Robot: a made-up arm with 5 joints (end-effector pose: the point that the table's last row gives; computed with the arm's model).
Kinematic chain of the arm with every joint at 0, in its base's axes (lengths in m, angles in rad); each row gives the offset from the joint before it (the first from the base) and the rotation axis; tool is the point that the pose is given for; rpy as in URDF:
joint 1: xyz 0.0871 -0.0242 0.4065 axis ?
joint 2: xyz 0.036 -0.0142 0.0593 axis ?
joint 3: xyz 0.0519 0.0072 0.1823 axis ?
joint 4: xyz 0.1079 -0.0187 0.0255 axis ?
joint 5: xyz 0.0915 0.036 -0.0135 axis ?
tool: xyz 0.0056 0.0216 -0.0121 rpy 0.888 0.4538 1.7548
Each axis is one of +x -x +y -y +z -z.
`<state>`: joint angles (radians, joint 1 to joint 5).
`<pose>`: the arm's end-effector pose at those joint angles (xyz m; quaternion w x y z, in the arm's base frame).
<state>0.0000 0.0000 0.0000 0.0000 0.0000</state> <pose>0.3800 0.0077 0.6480 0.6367 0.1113 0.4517 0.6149</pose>
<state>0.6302 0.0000 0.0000 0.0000 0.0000</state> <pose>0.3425 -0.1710 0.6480 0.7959 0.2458 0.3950 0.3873</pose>
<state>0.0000 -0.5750 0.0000 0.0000 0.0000</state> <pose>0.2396 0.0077 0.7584 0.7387 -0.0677 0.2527 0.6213</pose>
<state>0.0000 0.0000 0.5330 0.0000 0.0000</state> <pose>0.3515 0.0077 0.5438 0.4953 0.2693 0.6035 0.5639</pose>
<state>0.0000 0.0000 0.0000 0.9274 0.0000</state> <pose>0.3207 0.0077 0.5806 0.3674 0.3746 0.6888 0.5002</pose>
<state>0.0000 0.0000 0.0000 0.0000 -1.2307</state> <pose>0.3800 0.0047 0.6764 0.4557 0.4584 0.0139 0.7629</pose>
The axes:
joint 1: -z
joint 2: +y
joint 3: +y
joint 4: +y
joint 5: -x

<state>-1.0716 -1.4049 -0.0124 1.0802 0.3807</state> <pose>0.0446 -0.0482 0.6588 0.3687 -0.3107 0.3314 0.8110</pose>
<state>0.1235 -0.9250 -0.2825 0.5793 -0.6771</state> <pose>0.1115 0.0078 0.7763 0.6523 0.0775 0.0321 0.7533</pose>
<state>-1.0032 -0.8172 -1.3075 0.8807 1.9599</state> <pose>0.0510 -0.0977 0.7894 0.8516 -0.4886 0.1416 0.1266</pose>
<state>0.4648 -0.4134 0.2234 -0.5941 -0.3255</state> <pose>0.2751 -0.0797 0.7548 0.8410 -0.0413 0.0989 0.5304</pose>
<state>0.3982 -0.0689 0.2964 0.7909 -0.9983</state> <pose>0.3166 -0.0858 0.5681 0.4758 0.7722 0.1868 0.3774</pose>
